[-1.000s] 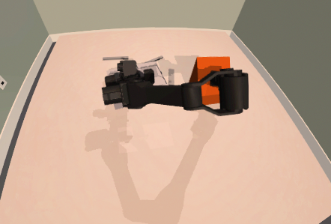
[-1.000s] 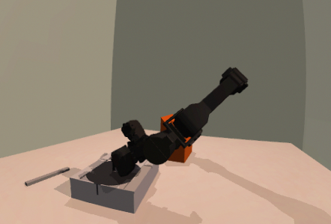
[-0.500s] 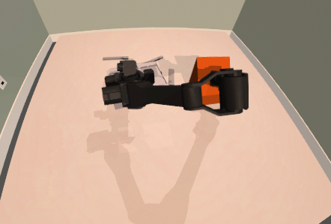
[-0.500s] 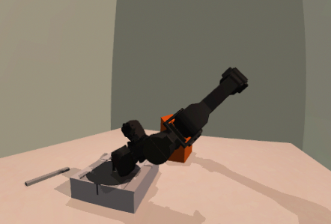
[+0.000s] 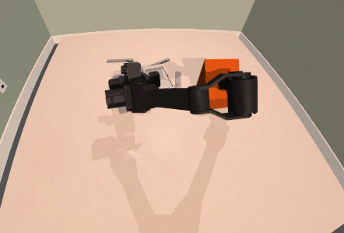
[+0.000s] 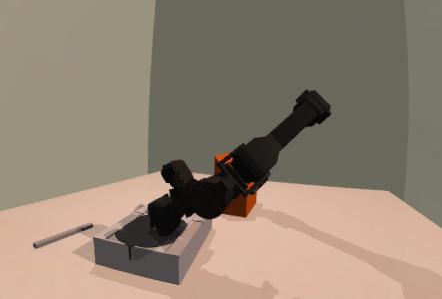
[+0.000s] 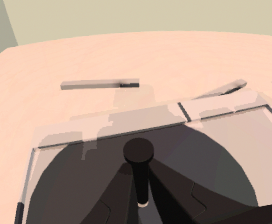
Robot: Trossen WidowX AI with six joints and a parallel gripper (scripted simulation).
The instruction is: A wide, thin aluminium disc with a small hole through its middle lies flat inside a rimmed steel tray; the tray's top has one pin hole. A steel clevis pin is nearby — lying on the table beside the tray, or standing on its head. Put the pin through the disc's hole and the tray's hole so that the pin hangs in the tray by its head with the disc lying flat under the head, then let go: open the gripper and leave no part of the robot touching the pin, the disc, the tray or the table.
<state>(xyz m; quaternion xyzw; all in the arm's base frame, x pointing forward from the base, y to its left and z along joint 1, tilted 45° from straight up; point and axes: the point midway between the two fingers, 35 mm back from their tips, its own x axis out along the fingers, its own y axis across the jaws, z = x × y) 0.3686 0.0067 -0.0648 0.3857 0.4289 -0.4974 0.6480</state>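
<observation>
Right now my gripper tip is 10 mm above the steel clevis pin. Also, from my gripper tip: steel tray (40 mm behind, 50 mm below); then thin grey bar (80 mm ahead, 220 mm to the right, 90 mm below); then dark flat disc (10 mm to the left, 30 mm below).
</observation>
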